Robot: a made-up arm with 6 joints. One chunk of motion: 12 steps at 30 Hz.
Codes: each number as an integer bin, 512 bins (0 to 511) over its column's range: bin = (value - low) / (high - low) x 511, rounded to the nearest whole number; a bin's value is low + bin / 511 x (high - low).
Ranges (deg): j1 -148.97..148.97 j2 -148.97..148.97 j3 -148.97..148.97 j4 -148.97..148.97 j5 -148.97..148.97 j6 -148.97..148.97
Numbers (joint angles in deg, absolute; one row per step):
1: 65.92 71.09 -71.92 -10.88 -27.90 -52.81
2: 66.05 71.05 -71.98 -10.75 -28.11 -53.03
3: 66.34 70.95 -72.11 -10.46 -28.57 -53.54
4: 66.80 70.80 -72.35 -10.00 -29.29 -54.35
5: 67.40 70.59 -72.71 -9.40 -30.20 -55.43
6: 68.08 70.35 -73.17 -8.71 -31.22 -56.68
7: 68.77 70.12 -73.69 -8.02 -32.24 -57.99
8: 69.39 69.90 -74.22 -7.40 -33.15 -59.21
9: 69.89 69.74 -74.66 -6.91 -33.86 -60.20
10: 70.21 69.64 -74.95 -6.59 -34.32 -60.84
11: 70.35 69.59 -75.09 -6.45 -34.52 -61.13
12: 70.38 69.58 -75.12 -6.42 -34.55 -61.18
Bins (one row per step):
1: 369 377 132 237 208 165
2: 369 377 132 237 207 165
3: 369 377 132 238 206 164
4: 370 377 131 238 205 162
5: 371 377 131 239 204 160
6: 372 376 130 241 202 158
7: 373 376 129 242 200 156
8: 375 375 128 243 199 154
9: 375 375 127 244 197 152
10: 376 375 127 244 197 151
11: 376 375 127 244 196 151
12: 376 375 127 244 196 151

